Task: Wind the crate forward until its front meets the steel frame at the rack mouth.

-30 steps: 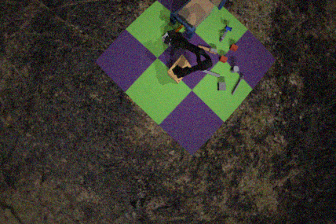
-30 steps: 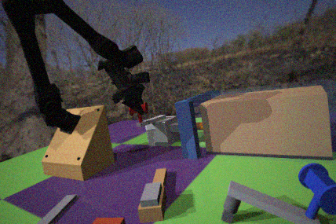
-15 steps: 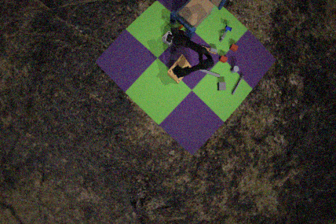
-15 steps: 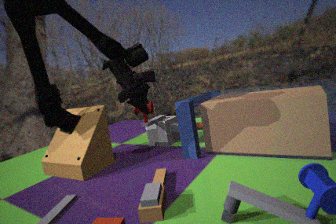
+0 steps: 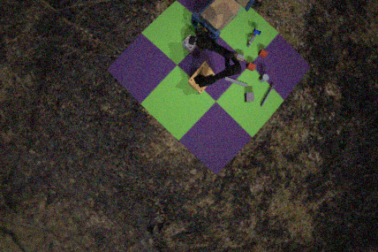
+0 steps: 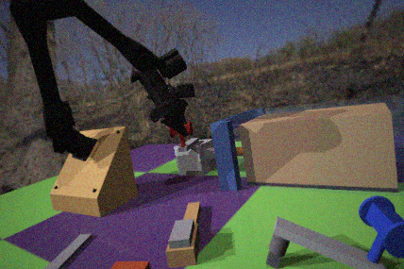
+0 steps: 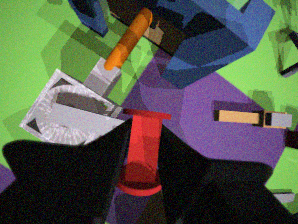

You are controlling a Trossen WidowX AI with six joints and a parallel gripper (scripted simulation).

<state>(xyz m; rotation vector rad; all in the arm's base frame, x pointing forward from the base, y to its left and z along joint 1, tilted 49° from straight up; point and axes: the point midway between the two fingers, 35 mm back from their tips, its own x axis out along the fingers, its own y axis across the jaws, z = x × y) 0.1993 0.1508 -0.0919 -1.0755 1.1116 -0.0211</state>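
Right now the grey winch is 100 mm below my gripper tip, 80 mm to the left of it and 70 mm behind it. Also, from my gripper tip: red grip 10 mm to the right, 10 mm behind; then grey bar 390 mm to the right, 130 mm below, 20 mm ahead; then wood-and-grey block 230 mm to the right, 160 mm ahead, 110 mm below.
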